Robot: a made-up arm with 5 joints.
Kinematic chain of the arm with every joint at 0, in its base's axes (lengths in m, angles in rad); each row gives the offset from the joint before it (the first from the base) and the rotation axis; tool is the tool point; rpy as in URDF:
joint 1: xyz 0 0 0.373 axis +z
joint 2: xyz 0 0 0 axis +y
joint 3: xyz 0.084 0 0.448 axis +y
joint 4: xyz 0.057 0 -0.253 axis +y
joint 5: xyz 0.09 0 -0.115 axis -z
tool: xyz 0 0 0 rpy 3.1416 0 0
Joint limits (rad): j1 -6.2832..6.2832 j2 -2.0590..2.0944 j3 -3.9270..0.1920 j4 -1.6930..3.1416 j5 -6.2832..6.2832
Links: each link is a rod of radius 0.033 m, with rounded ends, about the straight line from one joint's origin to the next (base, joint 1, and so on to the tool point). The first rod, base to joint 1, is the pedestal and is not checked.
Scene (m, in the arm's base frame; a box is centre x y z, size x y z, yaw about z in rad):
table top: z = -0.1
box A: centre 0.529 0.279 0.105 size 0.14 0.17 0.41 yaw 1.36
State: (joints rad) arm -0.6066 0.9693 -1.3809 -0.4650 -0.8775
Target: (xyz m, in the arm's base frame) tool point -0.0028 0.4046 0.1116
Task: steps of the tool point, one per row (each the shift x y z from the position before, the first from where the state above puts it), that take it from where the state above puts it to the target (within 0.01 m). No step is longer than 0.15 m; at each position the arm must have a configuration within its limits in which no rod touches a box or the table.
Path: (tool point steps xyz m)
1: -0.0145 0.0860 0.0021
2: -0.0325 0.0826 0.0070
3: -0.0488 0.0754 0.0122
4: -0.0627 0.0649 0.0176
5: -0.0733 0.0520 0.0225
6: 0.0196 0.1054 -0.0457
7: -0.0173 0.1101 -0.0478
8: -0.0540 0.1009 -0.0493
9: -0.0854 0.0790 -0.0502
10: -0.1068 0.0471 -0.0504
11: -0.1156 0.0096 -0.0502

